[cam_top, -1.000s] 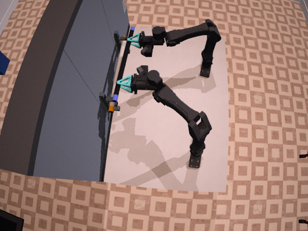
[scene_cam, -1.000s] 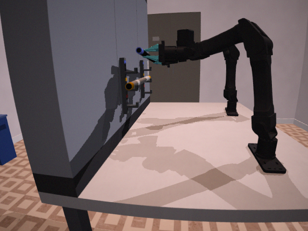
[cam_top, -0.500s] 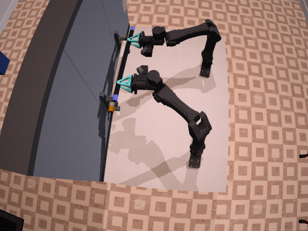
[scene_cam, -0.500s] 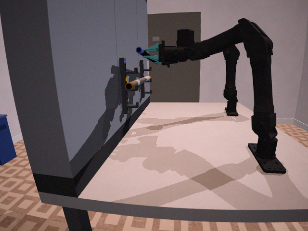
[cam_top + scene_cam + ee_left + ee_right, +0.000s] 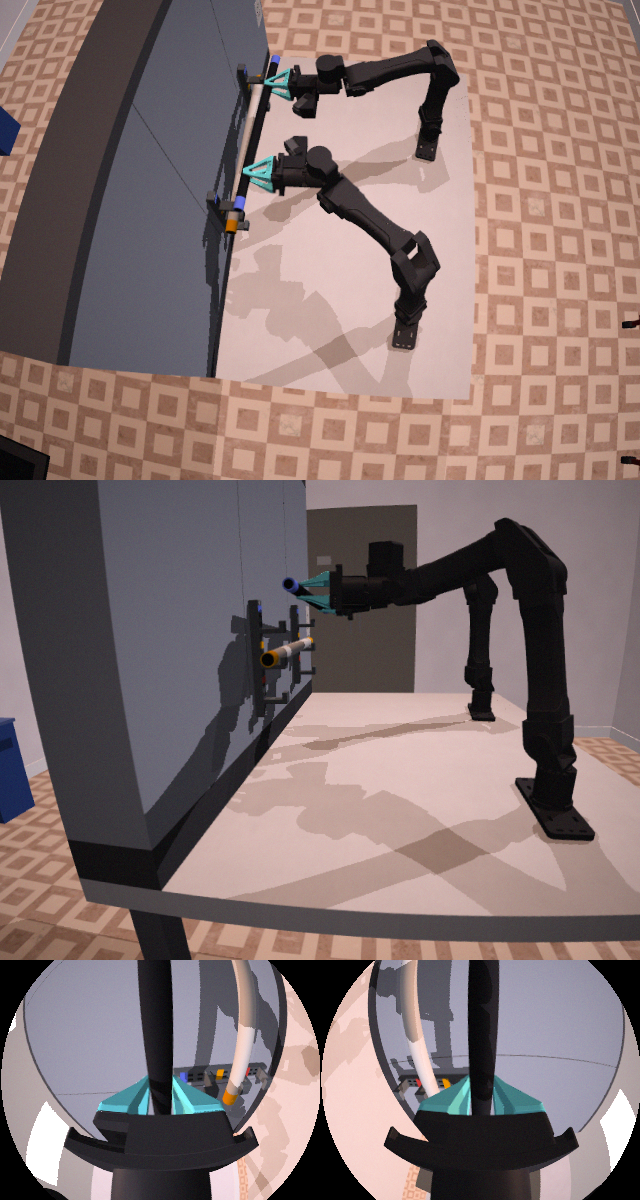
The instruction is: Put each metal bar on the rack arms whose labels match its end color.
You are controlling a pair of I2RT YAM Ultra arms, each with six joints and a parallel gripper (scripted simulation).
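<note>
My right gripper is now 140 mm to the right of the dark metal bar, 10 mm below it and 10 mm past it. Also, from my right hand: pale metal bar (150 mm to the left, 110 mm below, 40 mm ahead); tall grey wall panel (200 mm to the left, 150 mm ahead, 80 mm above).
</note>
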